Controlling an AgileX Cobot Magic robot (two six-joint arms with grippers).
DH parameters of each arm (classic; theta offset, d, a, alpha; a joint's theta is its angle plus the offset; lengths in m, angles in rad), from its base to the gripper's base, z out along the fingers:
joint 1: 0 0.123 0 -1.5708
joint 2: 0.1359 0 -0.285 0
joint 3: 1.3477 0 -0.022 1.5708
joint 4: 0 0.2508 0 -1.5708
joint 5: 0 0 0.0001 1.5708
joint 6: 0 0.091 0 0
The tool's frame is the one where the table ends.
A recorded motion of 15 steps. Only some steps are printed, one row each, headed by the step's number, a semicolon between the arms.
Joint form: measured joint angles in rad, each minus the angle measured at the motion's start. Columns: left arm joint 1, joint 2, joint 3, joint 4, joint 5, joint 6; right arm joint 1, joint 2, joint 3, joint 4, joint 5, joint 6.
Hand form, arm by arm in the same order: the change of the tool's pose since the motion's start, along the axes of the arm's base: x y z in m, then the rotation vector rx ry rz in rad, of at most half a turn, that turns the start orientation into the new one. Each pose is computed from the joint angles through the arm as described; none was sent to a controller.
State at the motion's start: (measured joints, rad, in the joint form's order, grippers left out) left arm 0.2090 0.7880 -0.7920 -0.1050 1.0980 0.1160; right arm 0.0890 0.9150 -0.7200 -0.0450 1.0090 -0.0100
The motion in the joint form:
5: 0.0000 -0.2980 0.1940 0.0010 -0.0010 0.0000; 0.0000 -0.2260 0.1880 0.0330 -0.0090 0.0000
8: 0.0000 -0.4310 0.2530 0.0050 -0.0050 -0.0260; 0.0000 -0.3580 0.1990 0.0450 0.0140 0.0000
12: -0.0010 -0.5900 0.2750 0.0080 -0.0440 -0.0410; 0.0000 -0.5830 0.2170 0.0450 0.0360 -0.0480
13: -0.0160 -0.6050 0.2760 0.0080 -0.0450 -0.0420; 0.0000 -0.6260 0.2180 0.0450 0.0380 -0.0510
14: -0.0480 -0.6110 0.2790 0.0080 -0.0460 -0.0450; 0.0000 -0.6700 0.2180 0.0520 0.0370 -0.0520
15: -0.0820 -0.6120 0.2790 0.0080 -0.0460 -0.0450; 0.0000 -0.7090 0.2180 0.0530 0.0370 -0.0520
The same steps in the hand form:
5: -0.0562 -0.0118 -0.0295 0.0227 -0.1025 0.0002; -0.0481 -0.0017 -0.0266 0.0369 -0.0439 -0.0027
8: -0.0764 -0.0158 -0.0393 0.0267 -0.1790 0.0219; -0.0687 -0.0026 -0.0188 0.0577 -0.1404 -0.0016
12: -0.0977 -0.0199 -0.0376 0.0528 -0.3518 0.0355; -0.1032 -0.0057 -0.0111 0.0463 -0.3262 0.0418
13: -0.1000 -0.0207 -0.0375 0.0522 -0.3669 0.0213; -0.1097 -0.0063 -0.0097 0.0473 -0.3662 0.0446
14: -0.1007 -0.0216 -0.0381 0.0448 -0.3718 -0.0080; -0.1163 -0.0063 -0.0080 0.0566 -0.4107 0.0468
15: -0.1011 -0.0224 -0.0381 0.0387 -0.3735 -0.0417; -0.1223 -0.0068 -0.0068 0.0602 -0.4495 0.0474

